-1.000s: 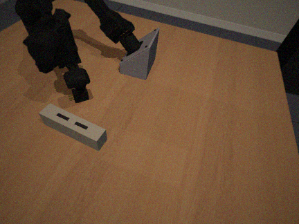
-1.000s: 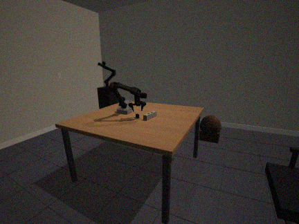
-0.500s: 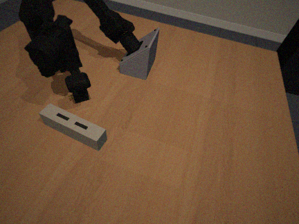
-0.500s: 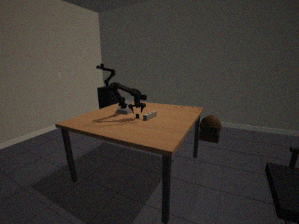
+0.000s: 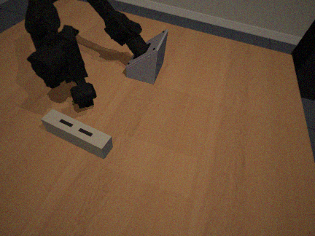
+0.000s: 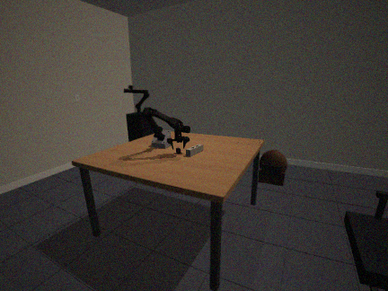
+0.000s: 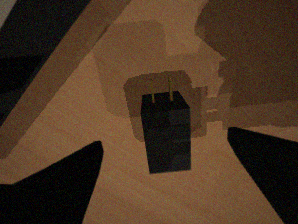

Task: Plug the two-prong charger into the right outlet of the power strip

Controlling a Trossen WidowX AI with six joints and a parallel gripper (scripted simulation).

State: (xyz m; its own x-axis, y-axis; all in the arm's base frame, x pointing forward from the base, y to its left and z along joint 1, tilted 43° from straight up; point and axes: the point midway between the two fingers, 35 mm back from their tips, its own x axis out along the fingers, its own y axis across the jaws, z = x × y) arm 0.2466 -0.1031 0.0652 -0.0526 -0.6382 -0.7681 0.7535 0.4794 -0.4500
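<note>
My gripper tip is now 1 cm short of the charger, 1 cm to the left of it and 1 cm above it.
</note>
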